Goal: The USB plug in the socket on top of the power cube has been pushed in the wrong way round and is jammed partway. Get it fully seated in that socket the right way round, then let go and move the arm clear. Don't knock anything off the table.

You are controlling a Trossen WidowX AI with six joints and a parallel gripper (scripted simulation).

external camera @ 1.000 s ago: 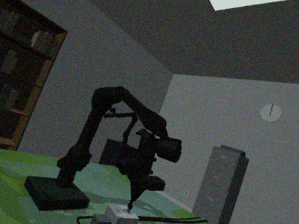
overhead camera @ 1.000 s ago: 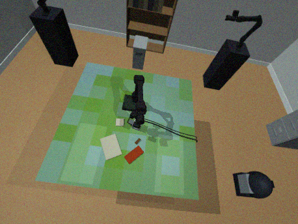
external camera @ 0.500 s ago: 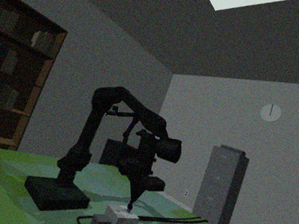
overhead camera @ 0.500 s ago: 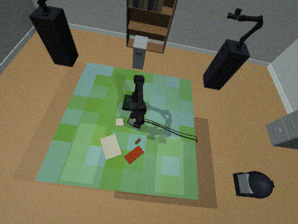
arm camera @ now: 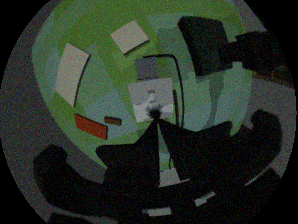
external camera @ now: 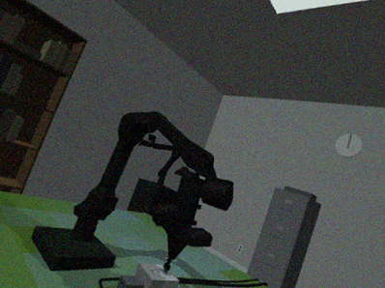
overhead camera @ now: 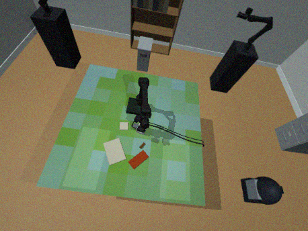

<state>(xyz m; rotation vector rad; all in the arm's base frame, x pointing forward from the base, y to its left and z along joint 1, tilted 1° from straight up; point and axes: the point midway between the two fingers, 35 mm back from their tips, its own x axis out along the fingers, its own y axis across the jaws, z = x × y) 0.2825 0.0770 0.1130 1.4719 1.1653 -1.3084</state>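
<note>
My gripper tip is now 20 mm above the USB plug. The rest, counted from my gripper tip: brown piece 140 mm ahead, 100 mm below, 10 mm to the left; then red book 270 mm ahead, 110 mm below, 10 mm to the right; then white book 230 mm ahead, 220 mm to the right, 110 mm below.
</note>
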